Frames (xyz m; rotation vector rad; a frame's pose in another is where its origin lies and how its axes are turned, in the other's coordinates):
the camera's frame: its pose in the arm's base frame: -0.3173 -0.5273 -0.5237 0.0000 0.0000 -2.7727
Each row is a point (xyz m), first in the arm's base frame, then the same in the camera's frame.
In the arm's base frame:
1: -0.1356 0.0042 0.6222
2: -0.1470 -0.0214 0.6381
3: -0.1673 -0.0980 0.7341
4: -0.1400 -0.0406 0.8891
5: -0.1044 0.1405 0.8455
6: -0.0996 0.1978 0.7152
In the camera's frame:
1: -0.3611 -0.4302 1.1459
2: -0.3413 -0.4105 1.1618
3: -0.2947 -0.3463 1.2578
4: -0.3409 -0.3900 1.4128
5: -0.4394 -0.5461 1.3692
6: -0.4645 -0.5978 1.2389

